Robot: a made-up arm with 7 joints. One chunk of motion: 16 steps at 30 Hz.
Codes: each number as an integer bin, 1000 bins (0 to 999) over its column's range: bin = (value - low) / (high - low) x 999, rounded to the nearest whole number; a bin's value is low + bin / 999 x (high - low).
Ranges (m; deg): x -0.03..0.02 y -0.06..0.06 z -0.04..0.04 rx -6..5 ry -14..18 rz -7..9
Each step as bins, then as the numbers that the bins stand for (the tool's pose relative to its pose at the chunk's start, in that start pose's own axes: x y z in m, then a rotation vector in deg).
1 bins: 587 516 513 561 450 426
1 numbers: -0.0006 0.0020 0.0011 0.18 0.41 -0.18
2 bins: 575 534 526 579 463 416
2 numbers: -0.0012 0.0041 0.0021 0.38 0.83 -0.34
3 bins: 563 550 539 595 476 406
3 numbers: -0.0018 0.0061 0.0032 0.55 1.25 -0.50
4 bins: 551 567 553 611 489 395
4 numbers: -0.0024 0.0081 0.0043 0.73 1.66 -0.67
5 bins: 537 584 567 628 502 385
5 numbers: -0.0031 0.0102 0.0054 0.91 2.08 -0.83
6 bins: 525 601 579 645 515 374
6 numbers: -0.0037 0.0122 0.0064 1.10 2.50 -1.01
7 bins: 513 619 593 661 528 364
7 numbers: -0.0043 0.0144 0.0075 1.28 2.91 -1.17
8 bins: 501 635 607 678 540 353
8 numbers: -0.0049 0.0163 0.0086 1.47 3.30 -1.35
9 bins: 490 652 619 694 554 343
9 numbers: -0.0055 0.0183 0.0096 1.64 3.75 -1.51
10 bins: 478 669 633 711 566 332
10 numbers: -0.0061 0.0204 0.0107 1.83 4.13 -1.68
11 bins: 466 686 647 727 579 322
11 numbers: -0.0067 0.0224 0.0118 2.01 4.55 -1.84
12 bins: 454 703 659 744 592 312
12 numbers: -0.0073 0.0244 0.0128 2.19 4.96 -2.00
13 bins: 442 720 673 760 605 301
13 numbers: -0.0079 0.0265 0.0139 2.37 5.38 -2.18
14 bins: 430 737 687 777 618 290
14 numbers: -0.0085 0.0285 0.0150 2.56 5.80 -2.36
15 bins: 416 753 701 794 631 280
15 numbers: -0.0092 0.0305 0.0161 2.74 6.21 -2.52
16 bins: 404 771 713 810 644 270
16 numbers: -0.0098 0.0326 0.0171 2.92 6.63 -2.68
